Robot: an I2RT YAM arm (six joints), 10 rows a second.
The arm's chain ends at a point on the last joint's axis. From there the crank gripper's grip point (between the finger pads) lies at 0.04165 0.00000 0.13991 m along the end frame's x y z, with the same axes.
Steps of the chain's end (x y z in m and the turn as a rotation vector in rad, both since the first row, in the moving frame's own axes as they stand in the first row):
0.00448, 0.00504, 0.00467, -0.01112, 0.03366, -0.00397
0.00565, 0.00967, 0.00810, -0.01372, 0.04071, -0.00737
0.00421, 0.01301, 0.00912, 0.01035, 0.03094, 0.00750
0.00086, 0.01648, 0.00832, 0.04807, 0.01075, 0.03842
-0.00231, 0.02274, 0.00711, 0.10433, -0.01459, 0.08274
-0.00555, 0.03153, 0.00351, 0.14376, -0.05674, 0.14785
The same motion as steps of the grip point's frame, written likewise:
0.00917, 0.00641, 0.00318, -0.01112, 0.03366, -0.00397
0.01132, 0.01125, 0.00628, -0.01372, 0.04071, -0.00737
0.00852, 0.01190, 0.00776, 0.01035, 0.03094, 0.00750
0.00246, 0.01140, 0.00774, 0.04807, 0.01075, 0.03842
-0.00389, 0.01151, 0.00712, 0.10433, -0.01459, 0.08274
-0.01247, 0.01693, 0.00463, 0.14376, -0.05674, 0.14785

